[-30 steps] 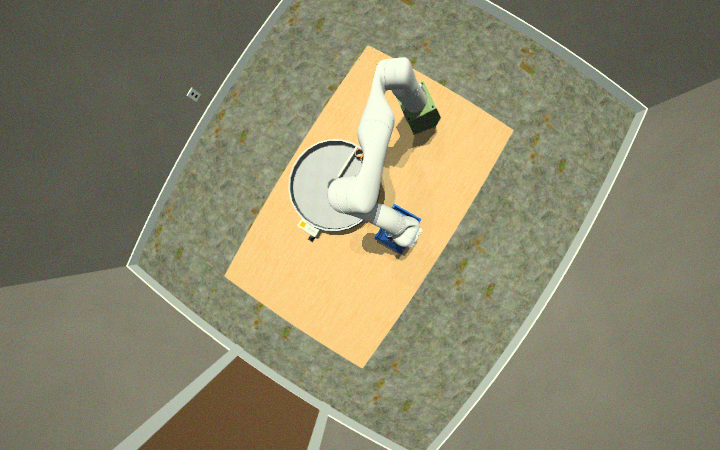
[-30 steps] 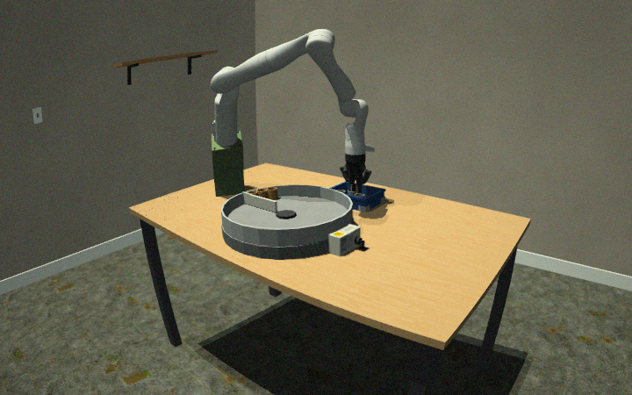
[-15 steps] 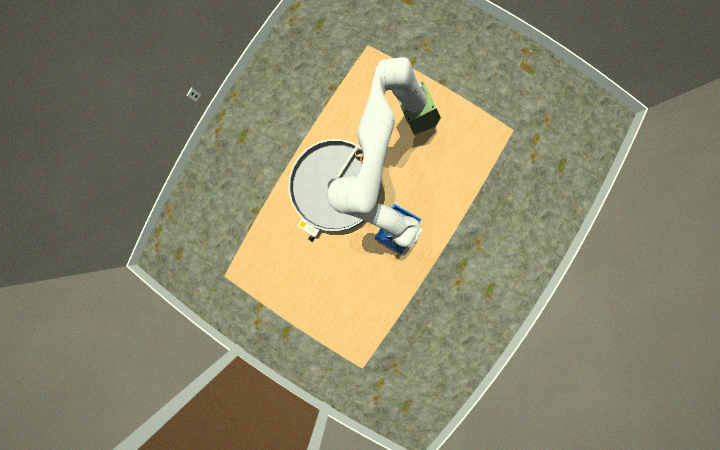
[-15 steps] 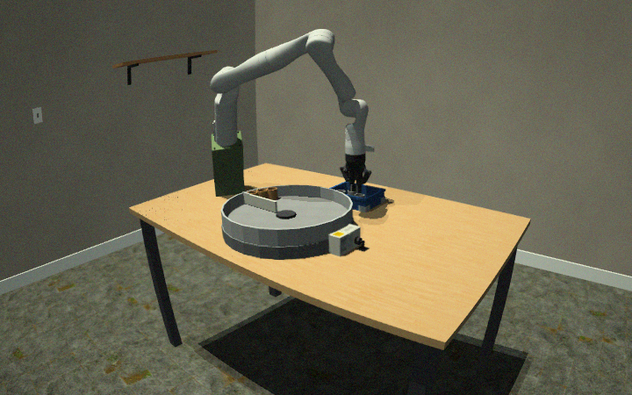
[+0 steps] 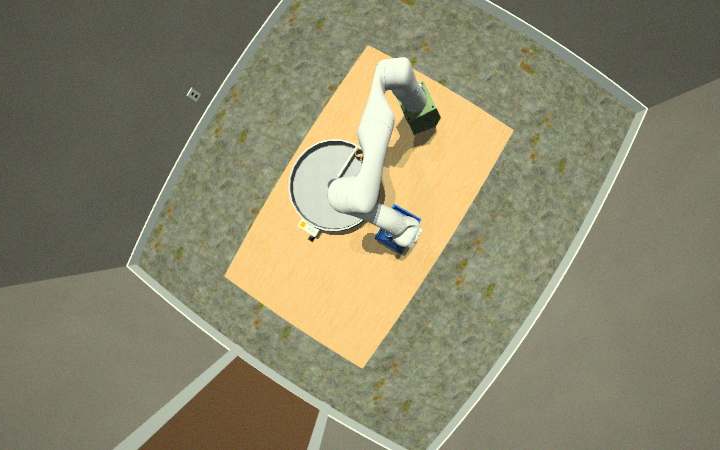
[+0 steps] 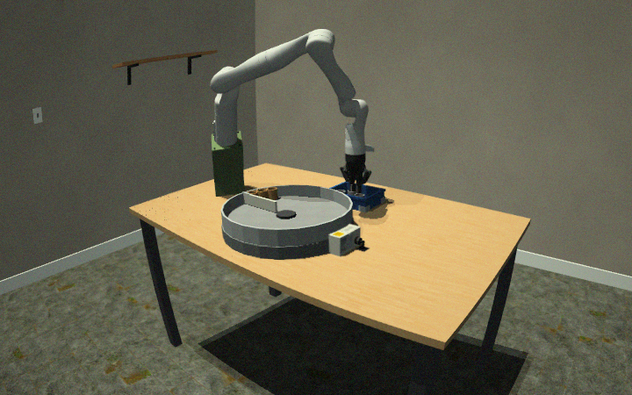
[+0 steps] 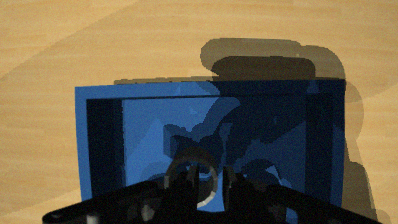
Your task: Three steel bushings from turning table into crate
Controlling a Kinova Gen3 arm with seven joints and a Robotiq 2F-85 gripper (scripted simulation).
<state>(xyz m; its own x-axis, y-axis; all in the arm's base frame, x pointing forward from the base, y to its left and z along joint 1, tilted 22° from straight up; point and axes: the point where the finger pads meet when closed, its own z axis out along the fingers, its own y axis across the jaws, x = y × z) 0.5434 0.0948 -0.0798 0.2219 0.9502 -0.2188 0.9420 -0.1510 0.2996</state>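
Now: the blue crate 3 cm below my hand. The rest, counted from my hand: grey turning table 10 cm behind, 35 cm to the right.
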